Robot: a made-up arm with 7 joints. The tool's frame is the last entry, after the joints.
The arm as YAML. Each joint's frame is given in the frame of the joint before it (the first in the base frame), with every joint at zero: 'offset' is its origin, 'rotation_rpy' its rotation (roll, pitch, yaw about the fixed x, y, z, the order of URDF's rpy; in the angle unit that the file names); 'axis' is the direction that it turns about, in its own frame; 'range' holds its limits. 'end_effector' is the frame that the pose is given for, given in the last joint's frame.
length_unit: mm
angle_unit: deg
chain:
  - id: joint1
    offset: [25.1, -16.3, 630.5]
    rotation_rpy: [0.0, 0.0, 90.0]
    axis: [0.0, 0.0, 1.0]
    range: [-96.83, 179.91]
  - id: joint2
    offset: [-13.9, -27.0, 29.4]
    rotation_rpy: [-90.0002, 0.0, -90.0]
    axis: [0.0, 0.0, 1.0]
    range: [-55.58, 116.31]
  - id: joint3
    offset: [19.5, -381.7, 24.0]
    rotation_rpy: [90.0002, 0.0, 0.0]
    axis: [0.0, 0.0, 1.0]
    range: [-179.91, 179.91]
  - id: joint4
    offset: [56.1, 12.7, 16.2]
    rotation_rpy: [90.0, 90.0, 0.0]
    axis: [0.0, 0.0, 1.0]
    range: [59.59, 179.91]
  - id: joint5
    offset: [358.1, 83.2, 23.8]
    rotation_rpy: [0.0, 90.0, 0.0]
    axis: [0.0, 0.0, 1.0]
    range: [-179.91, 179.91]
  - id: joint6
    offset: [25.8, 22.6, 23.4]
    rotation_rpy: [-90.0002, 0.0, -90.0]
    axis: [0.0, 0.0, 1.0]
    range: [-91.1, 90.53]
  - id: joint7
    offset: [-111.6, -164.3, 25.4]
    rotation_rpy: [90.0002, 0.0, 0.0]
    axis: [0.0, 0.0, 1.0]
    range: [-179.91, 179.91]
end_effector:
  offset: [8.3, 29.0, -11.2]
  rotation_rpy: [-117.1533, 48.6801, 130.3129]
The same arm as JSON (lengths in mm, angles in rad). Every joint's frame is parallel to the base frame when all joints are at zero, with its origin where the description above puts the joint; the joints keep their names.
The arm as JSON. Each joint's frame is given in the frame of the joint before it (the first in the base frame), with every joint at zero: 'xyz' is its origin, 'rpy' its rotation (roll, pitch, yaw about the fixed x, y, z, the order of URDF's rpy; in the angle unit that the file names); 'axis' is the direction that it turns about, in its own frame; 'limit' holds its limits. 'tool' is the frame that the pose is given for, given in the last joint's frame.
{"units": {"length": "mm", "angle": "rad"}, "joints": [
  {"name": "joint1", "type": "revolute", "origin": {"xyz": [25.1, -16.3, 630.5], "rpy": [0.0, 0.0, 0.0]}, "axis": "+z", "limit": {"lower": -1.69, "upper": 3.14}},
  {"name": "joint2", "type": "revolute", "origin": {"xyz": [27.0, -13.9, 29.4], "rpy": [0.0, 0.0, 0.0]}, "axis": "+y", "limit": {"lower": -0.9701, "upper": 2.03}},
  {"name": "joint3", "type": "revolute", "origin": {"xyz": [19.5, 24.0, 381.7], "rpy": [0.0, 0.0, 0.0]}, "axis": "+z", "limit": {"lower": -3.14, "upper": 3.14}},
  {"name": "joint4", "type": "revolute", "origin": {"xyz": [56.1, 12.7, 16.2], "rpy": [0.0, 0.0, 0.0]}, "axis": "-y", "limit": {"lower": 1.04, "upper": 3.14}},
  {"name": "joint5", "type": "revolute", "origin": {"xyz": [83.2, -23.8, -358.1], "rpy": [0.0, 0.0, 0.0]}, "axis": "-z", "limit": {"lower": -3.14, "upper": 3.14}},
  {"name": "joint6", "type": "revolute", "origin": {"xyz": [22.6, 25.8, -23.4], "rpy": [0.0, 0.0, 0.0]}, "axis": "+y", "limit": {"lower": -1.59, "upper": 1.58}},
  {"name": "joint7", "type": "revolute", "origin": {"xyz": [111.6, 25.4, -164.3], "rpy": [0.0, 0.0, 0.0]}, "axis": "-z", "limit": {"lower": -3.14, "upper": 3.14}}
], "tool": {"origin": {"xyz": [-8.3, 29.0, 11.2], "rpy": [1.0969, -0.8496, 0.8672]}}}

